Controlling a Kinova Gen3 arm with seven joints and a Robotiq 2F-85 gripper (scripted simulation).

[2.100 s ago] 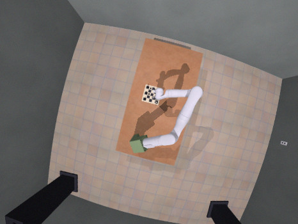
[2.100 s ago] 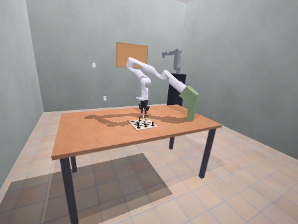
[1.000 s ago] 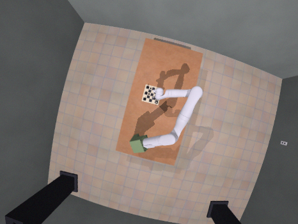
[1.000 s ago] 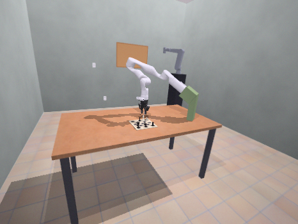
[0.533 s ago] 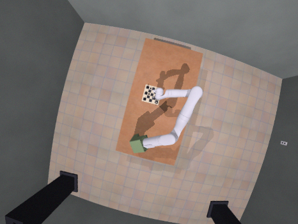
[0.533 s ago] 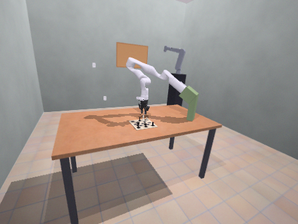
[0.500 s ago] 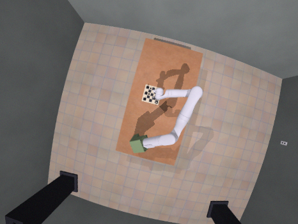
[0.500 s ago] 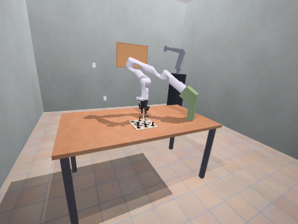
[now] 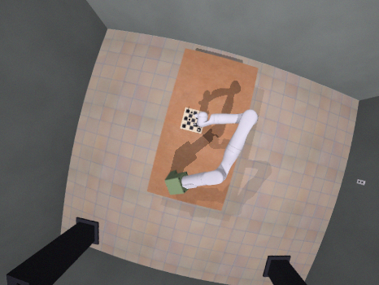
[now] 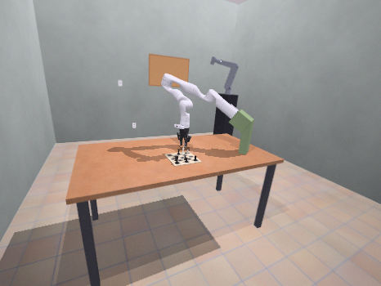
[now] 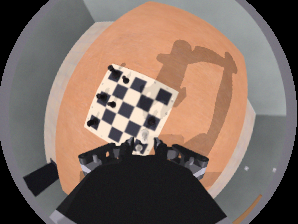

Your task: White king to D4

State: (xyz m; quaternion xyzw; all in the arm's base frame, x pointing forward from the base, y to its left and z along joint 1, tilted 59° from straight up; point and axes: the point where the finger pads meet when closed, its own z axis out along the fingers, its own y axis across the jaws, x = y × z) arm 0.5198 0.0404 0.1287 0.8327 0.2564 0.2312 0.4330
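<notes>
Right now the white king is 5 cm below my hand. Also, from my hand: white piece (4 cm behind, 7 cm below); chessboard (4 cm ahead, 7 cm to the left, 9 cm below).
</notes>
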